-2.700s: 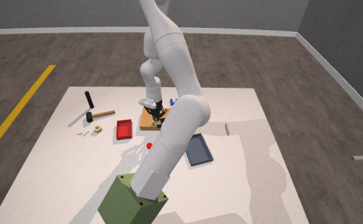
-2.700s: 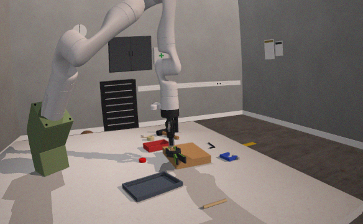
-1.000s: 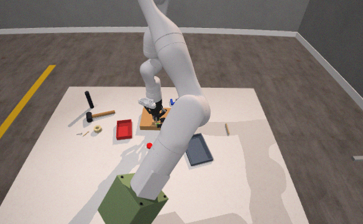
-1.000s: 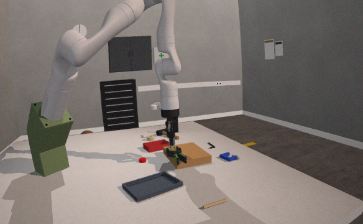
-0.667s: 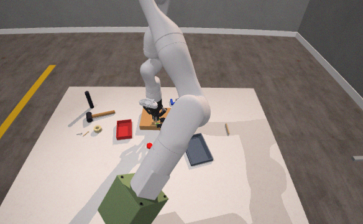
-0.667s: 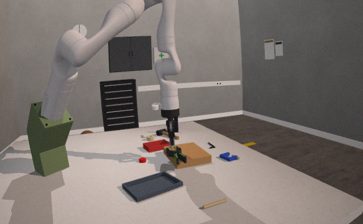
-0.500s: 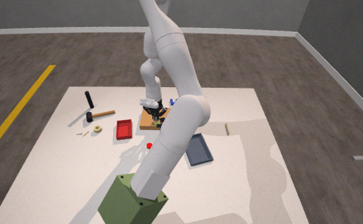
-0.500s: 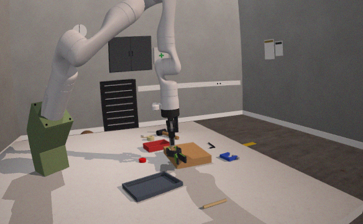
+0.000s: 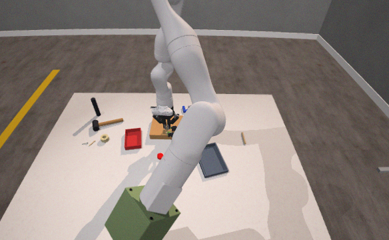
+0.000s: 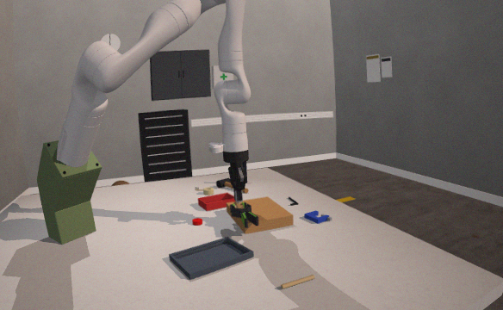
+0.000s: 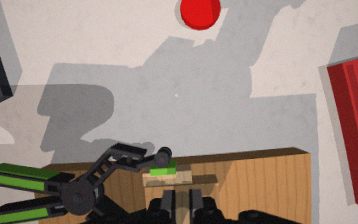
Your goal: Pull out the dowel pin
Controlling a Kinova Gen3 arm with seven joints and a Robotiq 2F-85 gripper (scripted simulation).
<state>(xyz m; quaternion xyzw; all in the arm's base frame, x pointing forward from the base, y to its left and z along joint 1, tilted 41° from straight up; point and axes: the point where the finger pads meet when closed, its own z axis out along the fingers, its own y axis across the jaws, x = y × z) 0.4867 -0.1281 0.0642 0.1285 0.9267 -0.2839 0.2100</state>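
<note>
The dowel pin lies 2 cm below my hand. The rest, counted from my hand: wooden bench board (5 cm ahead, 3 cm to the right, 6 cm below); red disc (12 cm behind, 7 cm to the left, 7 cm below); red tray (3 cm ahead, 17 cm to the left, 8 cm below).
</note>
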